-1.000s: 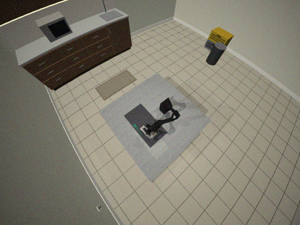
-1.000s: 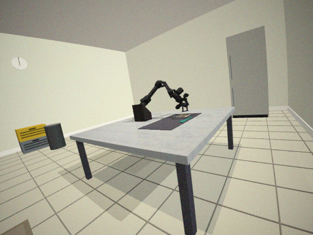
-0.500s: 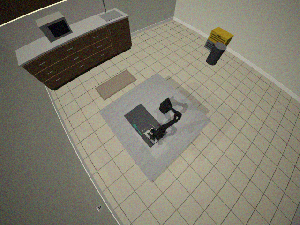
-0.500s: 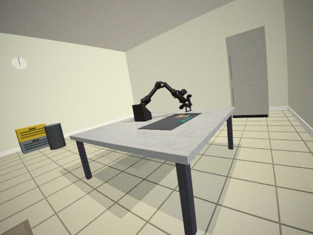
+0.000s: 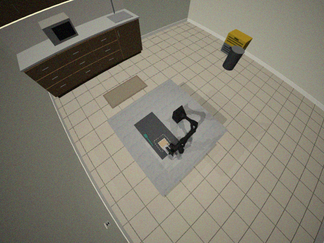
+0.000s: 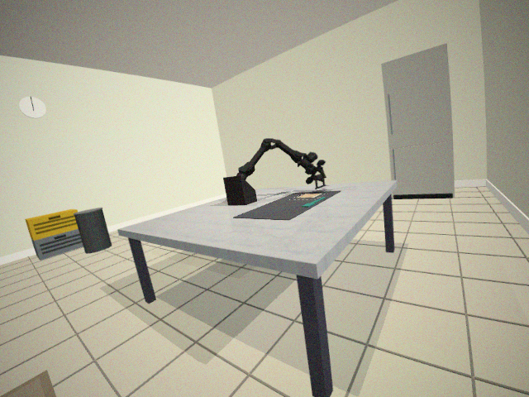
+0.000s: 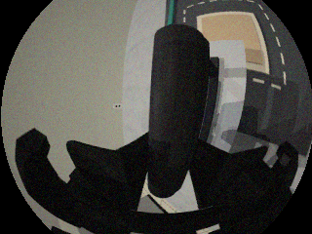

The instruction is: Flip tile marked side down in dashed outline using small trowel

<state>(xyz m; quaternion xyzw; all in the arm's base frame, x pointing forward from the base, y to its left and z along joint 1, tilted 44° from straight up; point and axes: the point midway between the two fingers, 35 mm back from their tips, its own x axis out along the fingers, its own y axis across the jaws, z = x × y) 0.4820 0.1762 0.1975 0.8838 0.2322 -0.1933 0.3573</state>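
The teal strip lies 30 mm ahead of my gripper tip, 360 mm to the right of it and 70 mm below it. From my gripper tip the other things lie so: tile (70 mm behind, 150 mm to the right, 70 mm below); then trowel (20 mm behind, 10 mm to the left, 10 mm below).
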